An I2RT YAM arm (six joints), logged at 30 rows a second.
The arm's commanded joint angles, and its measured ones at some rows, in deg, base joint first. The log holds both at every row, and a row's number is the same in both.
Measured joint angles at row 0:
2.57, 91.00, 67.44, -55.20, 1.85, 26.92
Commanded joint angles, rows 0 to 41:
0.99, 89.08, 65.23, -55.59, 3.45, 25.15
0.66, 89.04, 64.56, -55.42, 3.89, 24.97
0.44, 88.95, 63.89, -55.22, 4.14, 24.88
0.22, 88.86, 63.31, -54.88, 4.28, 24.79
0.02, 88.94, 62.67, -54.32, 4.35, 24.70
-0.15, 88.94, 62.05, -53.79, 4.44, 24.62
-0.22, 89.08, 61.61, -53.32, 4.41, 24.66
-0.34, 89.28, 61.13, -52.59, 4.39, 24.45
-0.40, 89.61, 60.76, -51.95, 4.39, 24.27
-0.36, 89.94, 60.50, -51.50, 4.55, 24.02
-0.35, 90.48, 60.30, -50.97, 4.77, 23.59
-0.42, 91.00, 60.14, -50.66, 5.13, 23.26
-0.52, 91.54, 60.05, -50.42, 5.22, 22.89
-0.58, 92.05, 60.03, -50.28, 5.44, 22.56
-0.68, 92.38, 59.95, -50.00, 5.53, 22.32
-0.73, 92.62, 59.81, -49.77, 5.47, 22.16
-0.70, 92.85, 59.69, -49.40, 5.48, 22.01
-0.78, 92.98, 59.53, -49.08, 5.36, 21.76
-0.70, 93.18, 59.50, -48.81, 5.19, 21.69
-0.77, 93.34, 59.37, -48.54, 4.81, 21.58
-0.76, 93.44, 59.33, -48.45, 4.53, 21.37
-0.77, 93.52, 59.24, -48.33, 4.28, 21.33
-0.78, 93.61, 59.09, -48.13, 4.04, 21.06
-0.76, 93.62, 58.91, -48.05, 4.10, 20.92
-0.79, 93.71, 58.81, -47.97, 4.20, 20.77
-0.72, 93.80, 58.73, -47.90, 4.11, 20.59
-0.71, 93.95, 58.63, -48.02, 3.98, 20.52
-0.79, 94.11, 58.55, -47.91, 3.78, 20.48
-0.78, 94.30, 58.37, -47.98, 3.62, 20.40
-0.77, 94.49, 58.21, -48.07, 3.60, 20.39
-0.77, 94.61, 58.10, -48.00, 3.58, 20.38
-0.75, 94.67, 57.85, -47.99, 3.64, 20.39
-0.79, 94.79, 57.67, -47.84, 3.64, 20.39
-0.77, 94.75, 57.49, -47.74, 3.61, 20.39
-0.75, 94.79, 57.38, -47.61, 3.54, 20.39
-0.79, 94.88, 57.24, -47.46, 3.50, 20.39
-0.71, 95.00, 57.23, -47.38, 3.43, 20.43
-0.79, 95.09, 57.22, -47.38, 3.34, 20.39
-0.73, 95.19, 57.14, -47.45, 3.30, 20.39
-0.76, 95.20, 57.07, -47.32, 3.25, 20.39
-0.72, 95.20, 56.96, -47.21, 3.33, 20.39
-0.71, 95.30, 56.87, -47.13, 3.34, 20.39
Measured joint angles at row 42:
-0.45, 94.59, 57.60, -47.27, 3.95, 20.93
